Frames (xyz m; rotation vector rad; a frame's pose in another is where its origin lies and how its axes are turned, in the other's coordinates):
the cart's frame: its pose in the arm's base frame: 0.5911 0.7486 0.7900 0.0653 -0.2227 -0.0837
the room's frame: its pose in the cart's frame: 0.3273 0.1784 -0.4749 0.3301 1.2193 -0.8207
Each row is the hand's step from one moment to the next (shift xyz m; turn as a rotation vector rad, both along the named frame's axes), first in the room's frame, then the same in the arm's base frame.
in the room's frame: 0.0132 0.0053 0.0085 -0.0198 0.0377 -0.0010
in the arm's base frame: 0.0126 -0.0072 -0.0081 0.0234 0.0307 0.0180
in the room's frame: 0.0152 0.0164 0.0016 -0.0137 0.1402 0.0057
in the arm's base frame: 0.0180 0.0040 -0.0127 0.1092 0.0875 0.0170
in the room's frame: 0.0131 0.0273 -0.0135 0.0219 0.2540 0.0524
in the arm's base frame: 0.0177 0.0221 -0.0173 0.2343 0.1131 0.0073
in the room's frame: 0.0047 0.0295 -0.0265 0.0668 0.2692 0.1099
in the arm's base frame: 0.0098 0.0355 -0.0154 0.2907 0.0667 -0.0077
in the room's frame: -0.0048 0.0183 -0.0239 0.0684 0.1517 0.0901
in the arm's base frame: -0.0002 0.0299 -0.0059 0.1881 0.0073 -0.0196
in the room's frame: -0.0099 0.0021 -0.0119 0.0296 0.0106 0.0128
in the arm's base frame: -0.0077 0.0131 0.0037 0.0238 -0.0124 -0.0208
